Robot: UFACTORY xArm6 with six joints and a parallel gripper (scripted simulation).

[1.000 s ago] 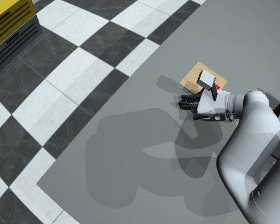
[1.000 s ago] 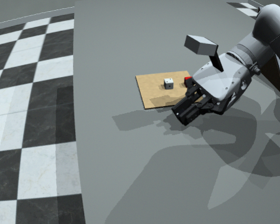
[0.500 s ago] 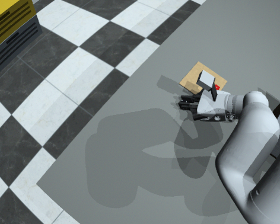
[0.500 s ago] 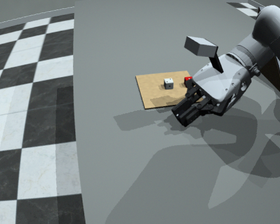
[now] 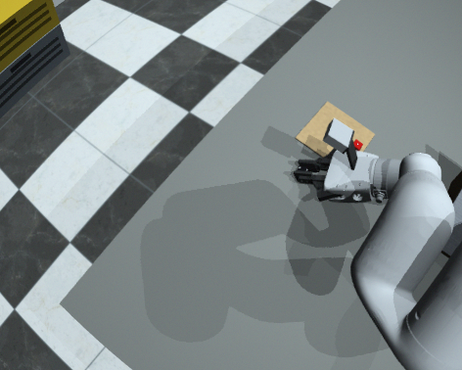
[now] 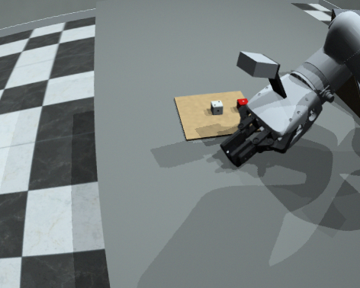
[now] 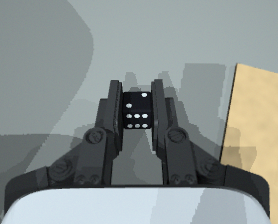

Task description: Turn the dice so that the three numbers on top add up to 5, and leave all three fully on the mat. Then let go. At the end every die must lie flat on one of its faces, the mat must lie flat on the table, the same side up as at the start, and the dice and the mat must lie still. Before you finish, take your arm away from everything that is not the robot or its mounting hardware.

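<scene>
The black die is 10 mm below my hand and 10 mm ahead of it. The rest, counted from my hand: red die 140 mm to the right, 40 mm behind, 10 mm below; then white die 130 mm to the right, 10 mm below, 10 mm ahead; then tan mat 130 mm to the right, 20 mm below, 10 mm ahead.
</scene>
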